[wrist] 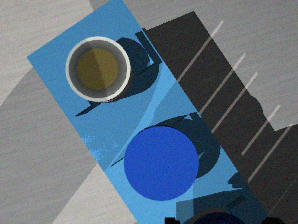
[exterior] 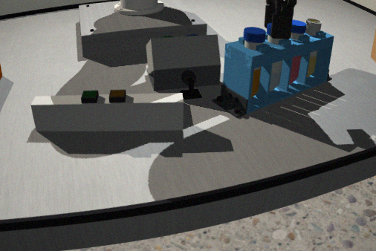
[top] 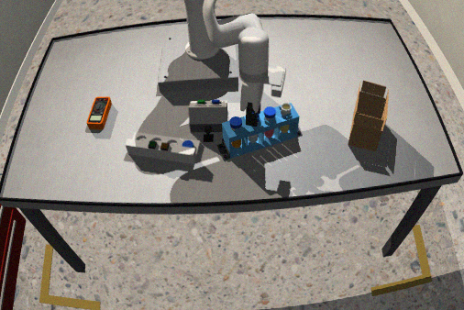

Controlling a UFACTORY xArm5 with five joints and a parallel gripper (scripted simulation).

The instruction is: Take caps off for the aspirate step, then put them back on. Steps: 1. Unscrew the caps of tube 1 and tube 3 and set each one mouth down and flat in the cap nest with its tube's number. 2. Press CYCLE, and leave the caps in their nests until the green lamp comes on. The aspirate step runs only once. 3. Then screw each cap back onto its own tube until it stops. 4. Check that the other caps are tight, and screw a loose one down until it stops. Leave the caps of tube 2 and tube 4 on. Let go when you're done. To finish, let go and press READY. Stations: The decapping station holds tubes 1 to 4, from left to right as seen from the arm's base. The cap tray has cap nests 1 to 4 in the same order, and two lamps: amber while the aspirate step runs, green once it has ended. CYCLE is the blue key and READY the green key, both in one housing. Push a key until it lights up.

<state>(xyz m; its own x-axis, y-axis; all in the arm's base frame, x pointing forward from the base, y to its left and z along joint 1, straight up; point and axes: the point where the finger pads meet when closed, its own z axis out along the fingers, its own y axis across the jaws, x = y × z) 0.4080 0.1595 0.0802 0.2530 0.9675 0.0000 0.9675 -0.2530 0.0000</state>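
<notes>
The blue cap lies 2 cm behind my hand, 5 cm to the left of it and 2 cm below it. Round my hand: blue key 12 cm behind, 11 cm to the right, 6 cm below; green key 12 cm behind, 15 cm to the right, 6 cm below; grey key housing 10 cm behind, 13 cm to the right, 8 cm below.
</notes>
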